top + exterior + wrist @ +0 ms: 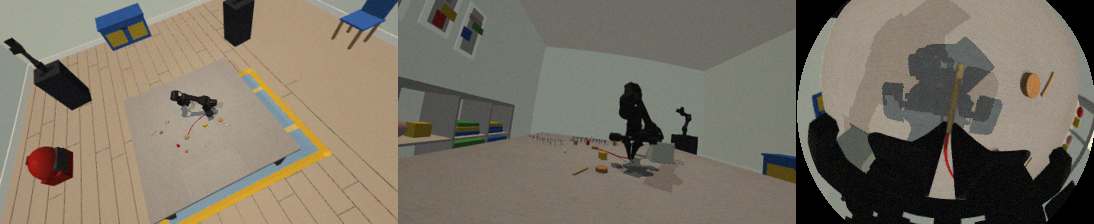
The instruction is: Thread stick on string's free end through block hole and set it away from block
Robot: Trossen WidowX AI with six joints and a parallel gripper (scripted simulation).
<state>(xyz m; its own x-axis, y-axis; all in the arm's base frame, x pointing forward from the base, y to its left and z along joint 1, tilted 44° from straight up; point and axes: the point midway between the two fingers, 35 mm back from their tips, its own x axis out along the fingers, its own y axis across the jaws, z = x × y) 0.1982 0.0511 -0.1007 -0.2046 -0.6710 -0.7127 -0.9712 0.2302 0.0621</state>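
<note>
Now: the yellow wooden block 100 mm ahead of my gripper tip, 90 mm to the right of it and 10 mm below it. Round my gripper tip: small red piece: 140 mm ahead, 400 mm to the right, 10 mm below.
</note>
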